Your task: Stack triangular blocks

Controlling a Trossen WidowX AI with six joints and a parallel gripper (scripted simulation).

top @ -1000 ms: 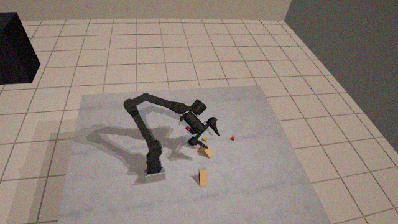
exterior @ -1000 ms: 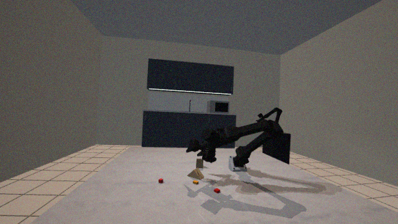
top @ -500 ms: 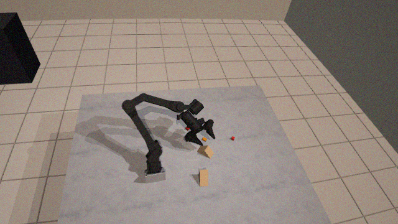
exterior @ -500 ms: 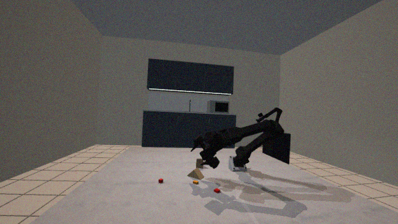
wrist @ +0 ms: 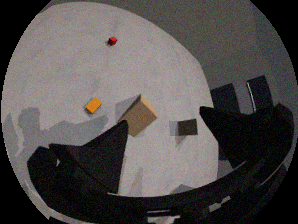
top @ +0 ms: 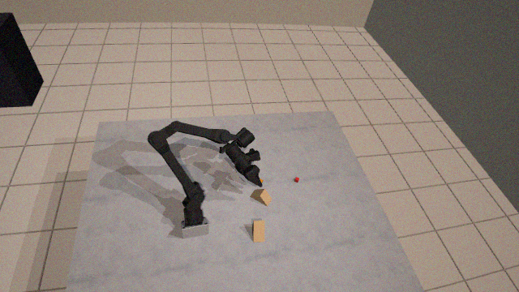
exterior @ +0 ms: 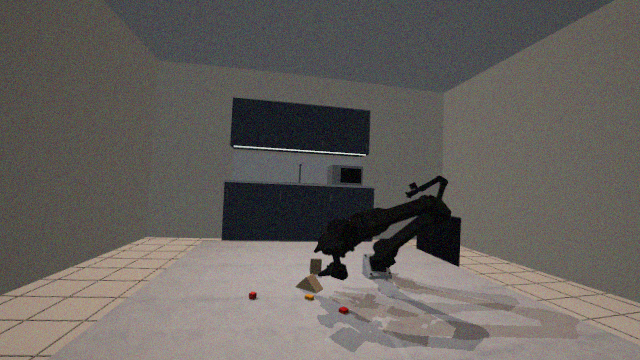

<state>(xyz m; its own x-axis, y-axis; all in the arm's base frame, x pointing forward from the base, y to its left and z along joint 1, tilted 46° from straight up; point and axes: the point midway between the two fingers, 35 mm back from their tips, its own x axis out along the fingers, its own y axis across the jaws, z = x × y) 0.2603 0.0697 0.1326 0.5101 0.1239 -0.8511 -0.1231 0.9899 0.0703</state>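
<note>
Now: the tan triangular block 2 cm ahead of my gripper tip, 2 cm to the right of it and 7 cm below it. The rest, counted from my gripper tip: small orange cube (3 cm ahead, 7 cm to the left, 9 cm below).
</note>
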